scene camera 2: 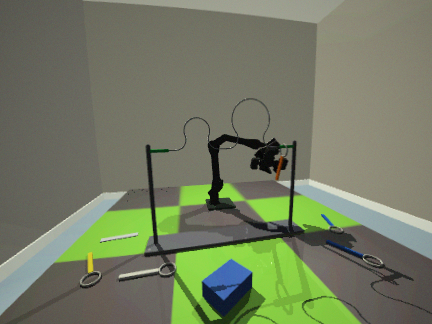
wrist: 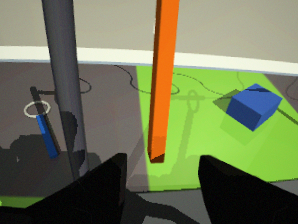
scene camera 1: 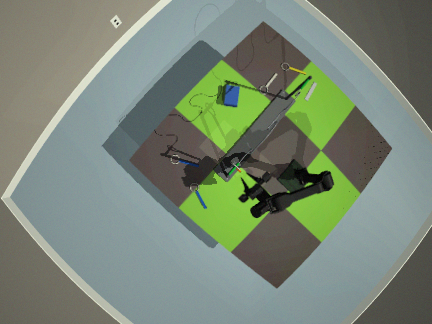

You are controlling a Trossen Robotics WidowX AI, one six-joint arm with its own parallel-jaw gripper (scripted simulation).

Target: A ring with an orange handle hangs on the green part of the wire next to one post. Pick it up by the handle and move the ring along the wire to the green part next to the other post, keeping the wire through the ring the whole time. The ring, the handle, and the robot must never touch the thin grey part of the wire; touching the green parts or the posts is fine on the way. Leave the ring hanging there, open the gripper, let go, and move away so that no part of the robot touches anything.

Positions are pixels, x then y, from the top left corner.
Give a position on a blue box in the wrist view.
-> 253,106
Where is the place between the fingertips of the gripper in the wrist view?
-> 163,163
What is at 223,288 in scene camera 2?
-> A blue box.
